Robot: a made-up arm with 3 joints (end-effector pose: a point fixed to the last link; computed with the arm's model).
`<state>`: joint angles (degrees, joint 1 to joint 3).
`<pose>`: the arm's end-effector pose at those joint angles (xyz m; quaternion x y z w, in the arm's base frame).
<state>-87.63 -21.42 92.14</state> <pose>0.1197 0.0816 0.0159 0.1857 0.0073 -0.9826 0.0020</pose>
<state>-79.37 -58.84 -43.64</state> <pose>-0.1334 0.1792 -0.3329 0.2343 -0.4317 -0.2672 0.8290</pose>
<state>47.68 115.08 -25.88</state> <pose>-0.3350 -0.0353 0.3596 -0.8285 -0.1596 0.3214 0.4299</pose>
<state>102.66 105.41 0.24</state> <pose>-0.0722 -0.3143 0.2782 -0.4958 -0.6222 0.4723 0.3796</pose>
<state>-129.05 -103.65 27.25</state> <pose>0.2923 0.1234 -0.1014 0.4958 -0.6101 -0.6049 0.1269</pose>
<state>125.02 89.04 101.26</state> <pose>-0.0370 -0.0725 0.0057 0.2755 -0.6447 0.1468 0.6977</pose>
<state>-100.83 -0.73 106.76</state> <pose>0.1159 -0.0069 0.0066 -0.0064 -0.0003 0.9711 0.2384</pose>
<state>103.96 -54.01 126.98</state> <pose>-0.1213 0.0373 0.0103 -0.1953 0.4099 -0.1778 0.8730</pose>
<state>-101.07 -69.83 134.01</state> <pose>0.0884 -0.1096 0.0001 -0.5489 -0.1623 0.7271 0.3791</pose>
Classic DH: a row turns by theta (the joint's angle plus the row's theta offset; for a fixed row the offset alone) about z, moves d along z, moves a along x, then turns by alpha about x. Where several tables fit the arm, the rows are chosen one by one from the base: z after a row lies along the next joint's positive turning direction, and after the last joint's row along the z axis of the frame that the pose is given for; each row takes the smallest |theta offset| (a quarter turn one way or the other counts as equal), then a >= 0, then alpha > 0; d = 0 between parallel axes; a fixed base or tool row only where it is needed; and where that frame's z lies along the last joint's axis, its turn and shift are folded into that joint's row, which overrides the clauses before.
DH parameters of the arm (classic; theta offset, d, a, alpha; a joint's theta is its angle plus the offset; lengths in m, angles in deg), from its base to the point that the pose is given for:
joint 1: 90 0.029 0.0942 -90
joint 2: 0 0.0511 -0.2188 -90
joint 3: 81.81 0 -0.2421 180
tool (fixed): -8.19 -0.0227 0 0

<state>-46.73 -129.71 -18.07</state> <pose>0.0491 0.4146 -0.2072 0.7643 -0.4850 -0.1052 0.4117</pose>
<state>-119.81 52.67 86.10</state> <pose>0.1261 0.0451 0.0010 0.4246 -0.1286 0.8734 0.2009</pose>
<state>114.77 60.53 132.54</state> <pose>-0.0950 0.0504 0.0343 0.2793 -0.4195 -0.1334 0.8533</pose>
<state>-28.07 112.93 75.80</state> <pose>-0.0929 0.1304 0.0332 -0.7623 -0.3372 -0.4349 0.3406</pose>
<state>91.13 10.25 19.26</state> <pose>0.0851 -0.2871 0.0373 -0.0510 -0.0733 0.5845 0.8064</pose>
